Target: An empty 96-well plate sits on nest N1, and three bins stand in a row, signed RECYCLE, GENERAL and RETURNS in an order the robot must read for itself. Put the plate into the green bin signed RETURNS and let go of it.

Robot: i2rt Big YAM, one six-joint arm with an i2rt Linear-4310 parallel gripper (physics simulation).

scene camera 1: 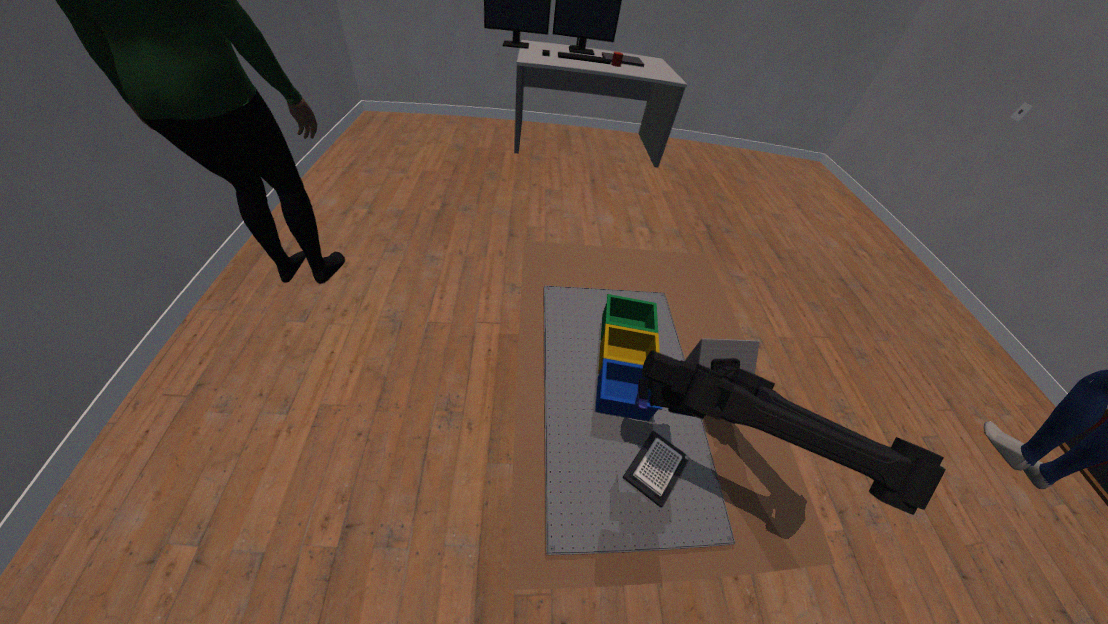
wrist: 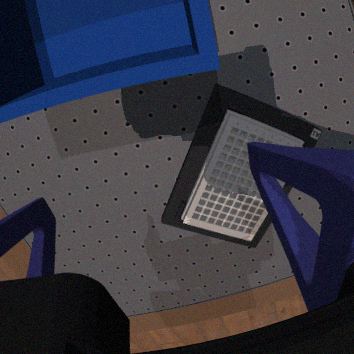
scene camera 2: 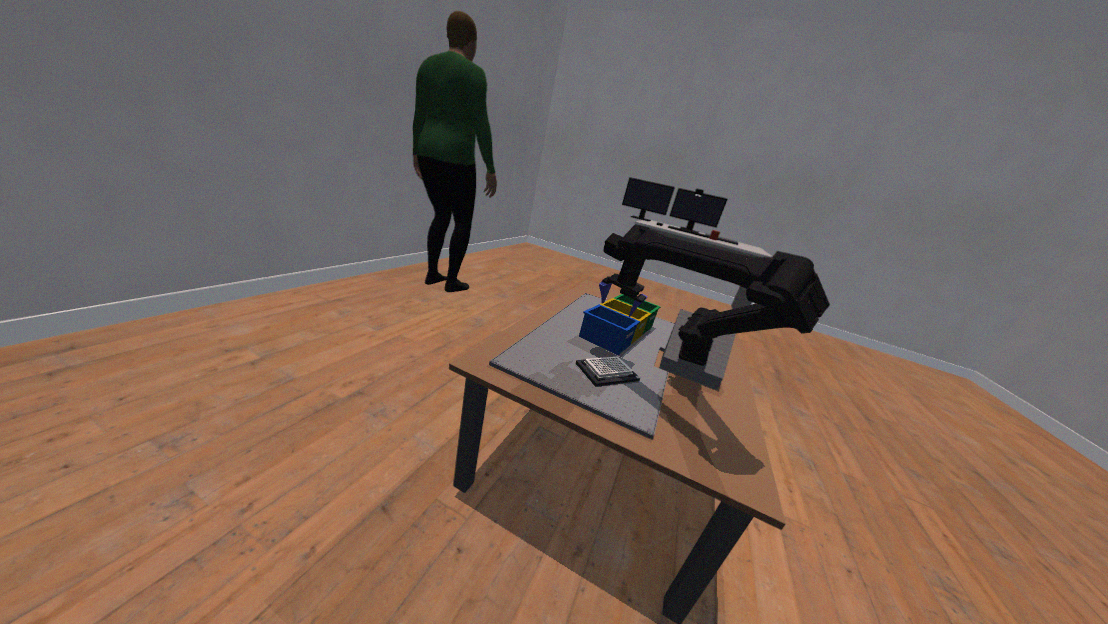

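Where they show: gripper, fingertip midpoint: (scene camera 1: 654,407) (wrist: 142,182) (scene camera 2: 616,309); arm's base, origin of the base link: (scene camera 2: 695,346).
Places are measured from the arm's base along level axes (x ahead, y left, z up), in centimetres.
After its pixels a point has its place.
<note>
The empty 96-well plate (scene camera 1: 659,466) {z -6.8, x 23.7, y 22.2 cm} (scene camera 2: 609,366) {z -6.7, x 23.5, y 22.3 cm} (wrist: 225,210) {z -6.8, x 26.3, y 24.4 cm} sits on the black nest N1 (scene camera 1: 643,488) {z -7.8, x 28.9, y 27.2 cm} (scene camera 2: 597,379) {z -7.7, x 25.0, y 30.1 cm} (wrist: 200,150) {z -7.9, x 26.4, y 17.4 cm}. The green bin (scene camera 1: 630,311) {z -4.4, x 21.8, y -29.0 cm} (scene camera 2: 652,314) {z -1.2, x 16.4, y -21.5 cm} is at the far end of the row, the yellow bin (scene camera 1: 629,346) {z -7.2, x 24.1, y -16.3 cm} (scene camera 2: 640,330) {z -5.1, x 18.7, y -10.2 cm} in the middle, and the blue bin (scene camera 1: 620,387) {z -8.5, x 29.5, y -2.1 cm} (scene camera 2: 608,333) {z -3.0, x 28.2, y 7.5 cm} (wrist: 120,30) {z -8.4, x 28.5, y 3.8 cm} nearest the nest. No sign wording is readable. My gripper (scene camera 1: 649,404) {z 7.5, x 27.7, y 11.5 cm} (scene camera 2: 618,307) {z 7.5, x 27.7, y 11.5 cm} (wrist: 142,182) {z 7.5, x 27.7, y 11.5 cm} is open and empty, above the blue bin's end of the row. Its right finger hides part of the plate in the wrist view.
The bins and nest stand on a grey perforated board (scene camera 1: 573,496) {z -9.0, x 47.1, y 27.8 cm} (scene camera 2: 542,364) {z -9.0, x 41.6, y 31.5 cm} (wrist: 100,190) {z -9.0, x 38.5, y 18.0 cm} on a brown table (scene camera 2: 728,472) {z -10.3, x -10.5, y 42.2 cm}. The black arm (scene camera 1: 806,426) {z 34.7, x 13.9, y 27.9 cm} (scene camera 2: 697,255) {z 32.9, x 11.9, y 31.6 cm} reaches in from its base beside the board. A person in green (scene camera 1: 186,69) (scene camera 2: 451,108) stands beyond the table.
</note>
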